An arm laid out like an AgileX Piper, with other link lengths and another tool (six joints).
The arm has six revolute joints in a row. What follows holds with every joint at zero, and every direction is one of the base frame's. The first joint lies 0.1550 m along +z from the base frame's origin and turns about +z. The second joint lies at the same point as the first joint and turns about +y. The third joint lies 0.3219 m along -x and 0.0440 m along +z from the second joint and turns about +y. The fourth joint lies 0.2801 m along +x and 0.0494 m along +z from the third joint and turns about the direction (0.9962, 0, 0.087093). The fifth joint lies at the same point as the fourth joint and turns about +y. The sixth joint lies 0.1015 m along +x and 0.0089 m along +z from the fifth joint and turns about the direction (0.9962, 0, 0.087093). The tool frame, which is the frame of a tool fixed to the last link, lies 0.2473 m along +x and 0.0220 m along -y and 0.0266 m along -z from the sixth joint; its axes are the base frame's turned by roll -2.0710, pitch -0.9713 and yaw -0.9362 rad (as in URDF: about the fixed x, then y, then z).
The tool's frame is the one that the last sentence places.
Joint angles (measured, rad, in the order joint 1, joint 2, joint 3, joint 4, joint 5, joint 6), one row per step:
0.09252, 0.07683, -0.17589, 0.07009, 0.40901, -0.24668
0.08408, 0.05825, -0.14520, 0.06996, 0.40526, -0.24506
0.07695, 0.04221, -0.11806, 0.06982, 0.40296, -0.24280
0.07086, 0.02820, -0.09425, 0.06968, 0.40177, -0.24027
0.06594, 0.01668, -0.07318, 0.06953, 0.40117, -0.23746
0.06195, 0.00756, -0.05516, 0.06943, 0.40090, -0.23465
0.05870, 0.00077, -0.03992, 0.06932, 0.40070, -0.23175
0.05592, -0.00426, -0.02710, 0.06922, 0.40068, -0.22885
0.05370, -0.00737, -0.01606, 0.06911, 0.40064, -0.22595
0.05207, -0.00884, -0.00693, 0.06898, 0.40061, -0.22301
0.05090, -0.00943, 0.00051, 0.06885, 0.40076, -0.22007
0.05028, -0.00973, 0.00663, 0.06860, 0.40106, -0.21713
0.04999, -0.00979, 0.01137, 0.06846, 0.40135, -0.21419
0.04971, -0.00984, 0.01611, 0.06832, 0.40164, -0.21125
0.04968, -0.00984, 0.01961, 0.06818, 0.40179, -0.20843
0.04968, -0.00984, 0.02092, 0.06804, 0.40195, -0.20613
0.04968, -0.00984, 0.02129, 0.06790, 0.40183, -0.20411
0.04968, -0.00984, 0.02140, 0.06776, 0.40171, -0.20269
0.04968, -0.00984, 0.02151, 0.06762, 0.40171, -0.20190
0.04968, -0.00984, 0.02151, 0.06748, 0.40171, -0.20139
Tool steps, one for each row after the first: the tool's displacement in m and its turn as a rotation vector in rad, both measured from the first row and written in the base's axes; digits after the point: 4 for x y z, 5 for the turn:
-0.0013, -0.0026, -0.0120, 0.00075, 0.00851, -0.00908
-0.0025, -0.0047, -0.0231, 0.00211, 0.01752, -0.01692
-0.0037, -0.0064, -0.0332, 0.00378, 0.02636, -0.02372
-0.0049, -0.0078, -0.0425, 0.00570, 0.03556, -0.02939
-0.0059, -0.0089, -0.0508, 0.00771, 0.04443, -0.03413
-0.0069, -0.0097, -0.0581, 0.00983, 0.05293, -0.03816
-0.0077, -0.0104, -0.0644, 0.01201, 0.06094, -0.04173
-0.0085, -0.0110, -0.0703, 0.01416, 0.06907, -0.04476
-0.0093, -0.0114, -0.0754, 0.01635, 0.07694, -0.04724
-0.0100, -0.0116, -0.0798, 0.01856, 0.08419, -0.04925
-0.0107, -0.0117, -0.0835, 0.02071, 0.09055, -0.05072
-0.0112, -0.0117, -0.0865, 0.02303, 0.09577, -0.05186
-0.0118, -0.0117, -0.0895, 0.02534, 0.10100, -0.05299
-0.0122, -0.0117, -0.0917, 0.02763, 0.10490, -0.05385
-0.0124, -0.0116, -0.0926, 0.02959, 0.10657, -0.05450
-0.0124, -0.0115, -0.0928, 0.03137, 0.10700, -0.05507
-0.0125, -0.0115, -0.0929, 0.03259, 0.10712, -0.05548
-0.0125, -0.0115, -0.0930, 0.03320, 0.10729, -0.05572
-0.0125, -0.0115, -0.0930, 0.03355, 0.10733, -0.05587

